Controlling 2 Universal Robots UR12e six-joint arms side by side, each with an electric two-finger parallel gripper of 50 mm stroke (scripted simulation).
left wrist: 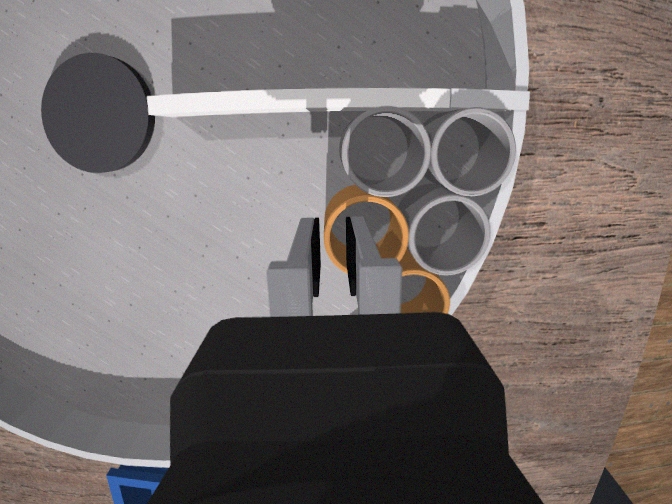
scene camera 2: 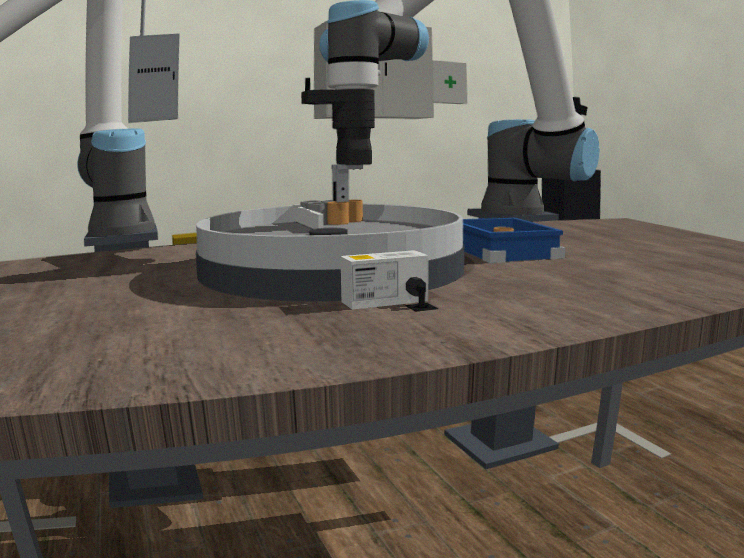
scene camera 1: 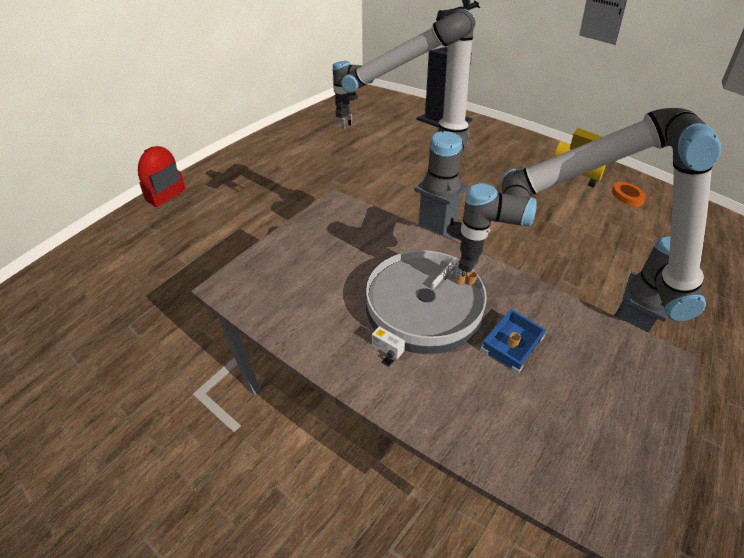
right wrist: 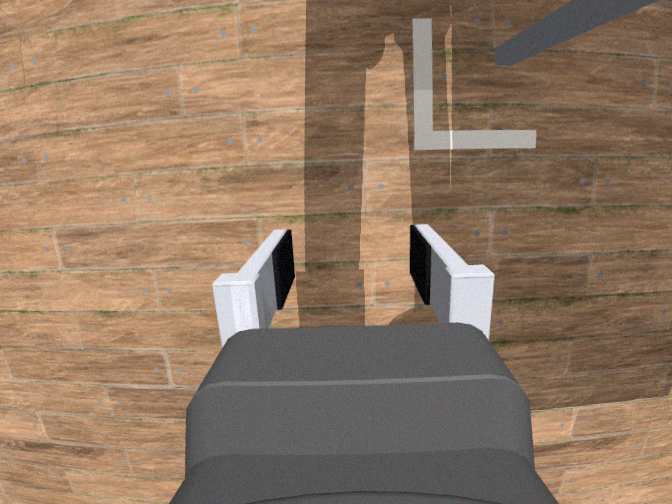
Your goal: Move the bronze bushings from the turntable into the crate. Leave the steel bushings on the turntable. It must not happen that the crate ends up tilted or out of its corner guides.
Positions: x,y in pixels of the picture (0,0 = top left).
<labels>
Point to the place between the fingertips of my left gripper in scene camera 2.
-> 340,201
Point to a turntable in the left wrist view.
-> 135,234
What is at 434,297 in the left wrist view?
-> A bronze bushing.
</labels>
